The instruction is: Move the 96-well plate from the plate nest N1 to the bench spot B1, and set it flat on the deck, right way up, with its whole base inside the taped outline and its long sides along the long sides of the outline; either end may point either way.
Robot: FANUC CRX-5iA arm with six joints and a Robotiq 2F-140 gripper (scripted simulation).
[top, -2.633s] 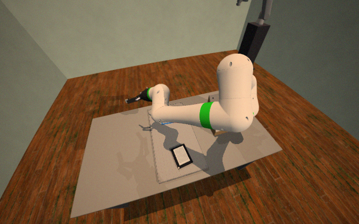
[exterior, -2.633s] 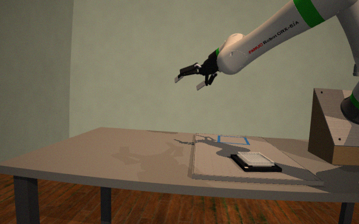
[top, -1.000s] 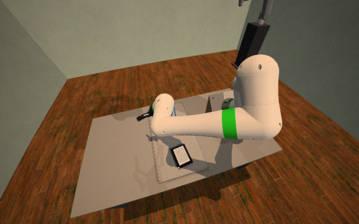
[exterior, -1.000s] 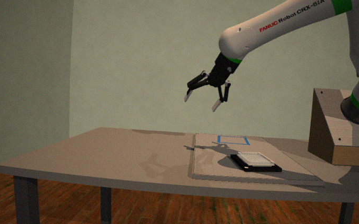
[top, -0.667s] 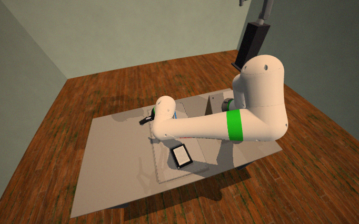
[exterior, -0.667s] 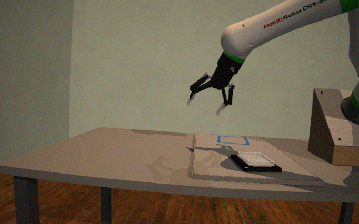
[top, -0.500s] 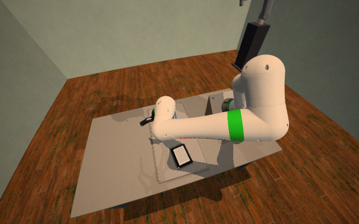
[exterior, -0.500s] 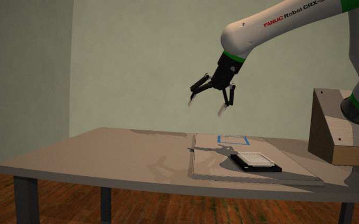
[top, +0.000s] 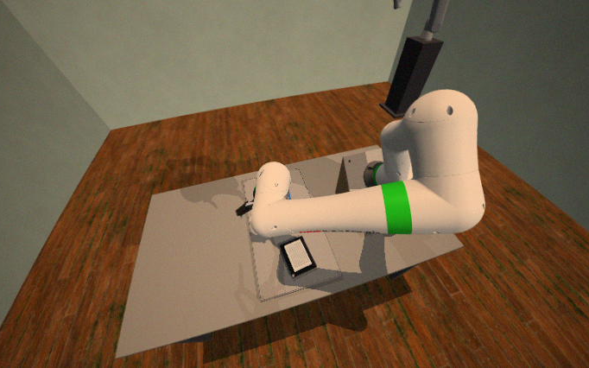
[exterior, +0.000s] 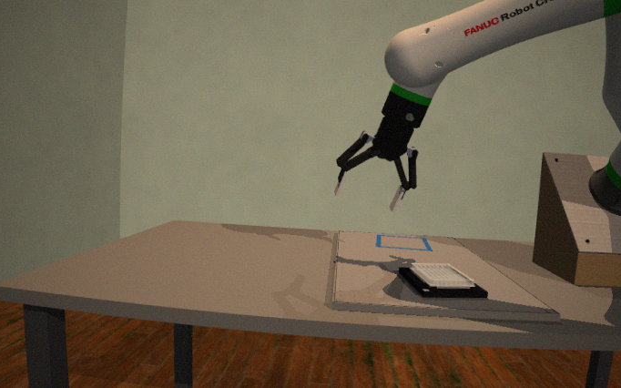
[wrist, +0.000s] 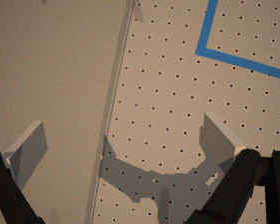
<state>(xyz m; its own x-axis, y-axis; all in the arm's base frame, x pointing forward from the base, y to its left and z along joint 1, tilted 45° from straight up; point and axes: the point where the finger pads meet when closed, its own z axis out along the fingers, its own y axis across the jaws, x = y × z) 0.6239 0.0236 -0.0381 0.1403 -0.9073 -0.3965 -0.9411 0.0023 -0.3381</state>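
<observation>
The white 96-well plate lies 220 mm to the left of my hand, 140 mm behind it and 120 mm below it. The rest, counted from my hand: black plate nest N1: 220 mm to the left, 140 mm behind, 130 mm below.
</observation>
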